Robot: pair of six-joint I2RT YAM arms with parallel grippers.
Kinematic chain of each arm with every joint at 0, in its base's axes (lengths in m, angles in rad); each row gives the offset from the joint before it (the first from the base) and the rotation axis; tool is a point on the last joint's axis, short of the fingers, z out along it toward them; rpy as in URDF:
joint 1: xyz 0 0 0.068 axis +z
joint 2: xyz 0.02 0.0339 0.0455 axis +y
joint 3: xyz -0.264 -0.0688 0 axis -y
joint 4: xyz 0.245 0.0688 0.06 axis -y
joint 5: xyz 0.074 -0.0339 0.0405 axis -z
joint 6: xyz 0.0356 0 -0.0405 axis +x
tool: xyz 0 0 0 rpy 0 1.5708 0
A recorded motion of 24 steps. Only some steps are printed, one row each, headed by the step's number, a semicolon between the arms.
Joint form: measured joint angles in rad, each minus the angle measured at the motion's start. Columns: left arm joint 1, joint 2, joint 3, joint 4, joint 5, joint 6; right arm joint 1, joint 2, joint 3, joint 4, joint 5, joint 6.
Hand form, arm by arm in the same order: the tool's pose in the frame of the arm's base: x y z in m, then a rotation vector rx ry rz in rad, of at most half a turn. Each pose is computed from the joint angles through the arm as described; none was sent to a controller.
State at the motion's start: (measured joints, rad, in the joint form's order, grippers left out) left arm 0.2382 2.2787 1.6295 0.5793 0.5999 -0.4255; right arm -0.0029 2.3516 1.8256 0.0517 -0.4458 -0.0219
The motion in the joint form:
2: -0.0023 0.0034 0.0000 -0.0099 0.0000 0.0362; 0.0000 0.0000 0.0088 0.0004 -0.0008 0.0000
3: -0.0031 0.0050 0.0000 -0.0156 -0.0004 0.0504; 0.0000 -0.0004 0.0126 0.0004 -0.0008 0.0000
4: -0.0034 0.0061 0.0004 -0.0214 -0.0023 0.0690; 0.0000 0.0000 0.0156 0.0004 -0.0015 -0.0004
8: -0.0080 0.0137 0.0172 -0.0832 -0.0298 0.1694; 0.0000 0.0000 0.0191 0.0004 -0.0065 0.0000
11: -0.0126 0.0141 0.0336 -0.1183 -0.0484 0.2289; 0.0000 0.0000 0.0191 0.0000 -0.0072 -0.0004
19: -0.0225 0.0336 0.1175 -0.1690 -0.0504 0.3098; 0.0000 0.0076 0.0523 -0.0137 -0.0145 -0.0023
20: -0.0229 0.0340 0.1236 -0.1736 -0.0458 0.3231; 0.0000 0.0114 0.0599 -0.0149 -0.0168 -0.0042
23: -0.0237 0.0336 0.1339 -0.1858 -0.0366 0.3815; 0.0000 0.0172 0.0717 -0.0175 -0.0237 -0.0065
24: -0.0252 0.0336 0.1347 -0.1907 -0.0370 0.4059; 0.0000 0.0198 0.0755 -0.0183 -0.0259 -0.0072
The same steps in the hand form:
2: 0.5166 0.1035 0.2038 -0.0592 1.6741 -0.6104; 0.5433 0.0138 0.1845 -0.2984 1.9918 0.4376
3: 0.5168 0.1031 0.2024 -0.0504 1.6796 -0.6019; 0.5437 0.0138 0.1859 -0.2991 1.9877 0.4367
4: 0.5169 0.1031 0.2014 -0.0389 1.6840 -0.5883; 0.5441 0.0138 0.1868 -0.3004 1.9850 0.4365
8: 0.5194 0.1020 0.1967 0.0067 1.7227 -0.5081; 0.5444 0.0140 0.1880 -0.3037 1.9807 0.4410
11: 0.5214 0.1005 0.1983 0.0405 1.7353 -0.4570; 0.5444 0.0140 0.1879 -0.3044 1.9809 0.4415
19: 0.5319 0.0975 0.2115 0.1220 1.7146 -0.3989; 0.5479 0.0142 0.1940 -0.3129 1.9675 0.4448
20: 0.5324 0.0973 0.2129 0.1375 1.7116 -0.3930; 0.5489 0.0143 0.1944 -0.3166 1.9641 0.4453
23: 0.5331 0.0967 0.2154 0.1941 1.7040 -0.3587; 0.5504 0.0145 0.1952 -0.3237 1.9589 0.4498
24: 0.5332 0.0959 0.2152 0.2145 1.7040 -0.3427; 0.5509 0.0146 0.1950 -0.3259 1.9579 0.4515

